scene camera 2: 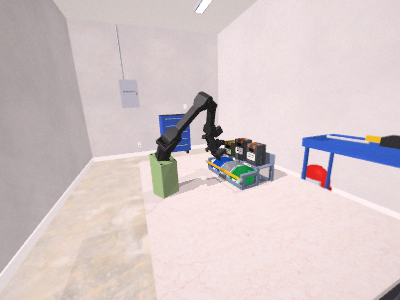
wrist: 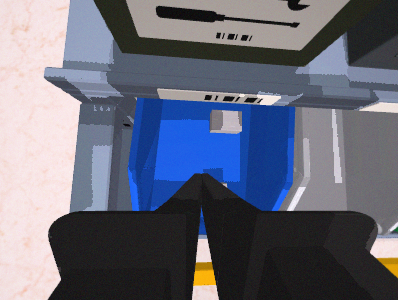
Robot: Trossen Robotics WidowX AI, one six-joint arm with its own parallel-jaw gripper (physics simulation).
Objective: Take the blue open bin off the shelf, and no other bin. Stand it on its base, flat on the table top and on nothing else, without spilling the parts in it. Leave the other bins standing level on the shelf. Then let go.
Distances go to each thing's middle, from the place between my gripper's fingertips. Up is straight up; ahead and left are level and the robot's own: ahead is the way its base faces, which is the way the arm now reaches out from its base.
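With the blue open bin (wrist: 171,140) as my reference, my hand is 4 cm above it, 1 cm short of it and 1 cm to the left of it. Going by their middles, this blue open bin is the nearest to my hand of the things named here. The grey bin (wrist: 338,154) is 4 cm below my hand and 12 cm to the right of it.
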